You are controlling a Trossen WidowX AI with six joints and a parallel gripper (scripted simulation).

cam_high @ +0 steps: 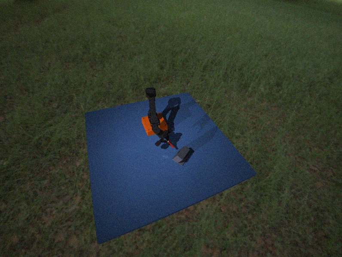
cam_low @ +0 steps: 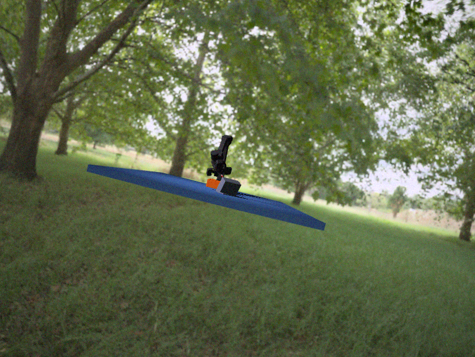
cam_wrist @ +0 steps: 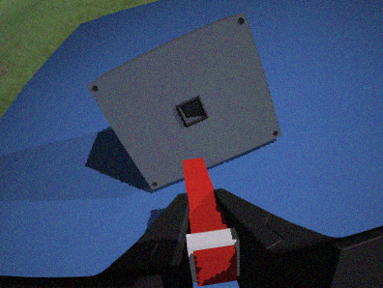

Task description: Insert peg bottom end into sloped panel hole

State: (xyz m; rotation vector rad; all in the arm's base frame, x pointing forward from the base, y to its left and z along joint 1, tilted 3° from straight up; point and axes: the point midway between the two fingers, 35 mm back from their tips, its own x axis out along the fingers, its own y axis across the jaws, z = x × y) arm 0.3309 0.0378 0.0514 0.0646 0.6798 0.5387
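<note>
The grey sloped panel lies 100 mm ahead of my gripper tip, 60 mm to the left of it and 50 mm below it. Also, from my gripper tip: square peg (10 mm behind, 10 mm to the right, 10 mm above).
</note>
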